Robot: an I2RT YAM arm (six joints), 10 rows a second.
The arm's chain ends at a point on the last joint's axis. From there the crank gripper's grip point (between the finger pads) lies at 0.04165 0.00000 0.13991 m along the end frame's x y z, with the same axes.
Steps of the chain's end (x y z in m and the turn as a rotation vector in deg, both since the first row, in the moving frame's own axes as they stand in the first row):
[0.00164, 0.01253, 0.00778, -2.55, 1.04, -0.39]
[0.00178, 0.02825, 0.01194, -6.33, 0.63, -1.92]
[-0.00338, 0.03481, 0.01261, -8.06, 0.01, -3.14]
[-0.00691, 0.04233, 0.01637, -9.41, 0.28, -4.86]
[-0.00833, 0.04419, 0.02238, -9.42, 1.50, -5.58]
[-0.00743, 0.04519, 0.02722, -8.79, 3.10, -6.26]
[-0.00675, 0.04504, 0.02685, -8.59, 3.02, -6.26]
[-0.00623, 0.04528, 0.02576, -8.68, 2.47, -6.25]
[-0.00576, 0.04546, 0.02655, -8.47, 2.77, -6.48]
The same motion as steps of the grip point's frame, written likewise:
[0.00419, 0.01845, 0.00687, -2.55, 1.04, -0.39]
[0.00355, 0.04223, 0.01070, -6.33, 0.63, -1.92]
[-0.00288, 0.05214, 0.01138, -8.06, 0.01, -3.14]
[-0.00541, 0.06162, 0.01457, -9.41, 0.28, -4.86]
[-0.00378, 0.06275, 0.01970, -9.42, 1.50, -5.58]
[0.00095, 0.06141, 0.02348, -8.79, 3.10, -6.26]
[0.00142, 0.06080, 0.02325, -8.59, 3.02, -6.26]
[0.00063, 0.06137, 0.02259, -8.68, 2.47, -6.25]
[0.00181, 0.06080, 0.02321, -8.47, 2.77, -6.48]

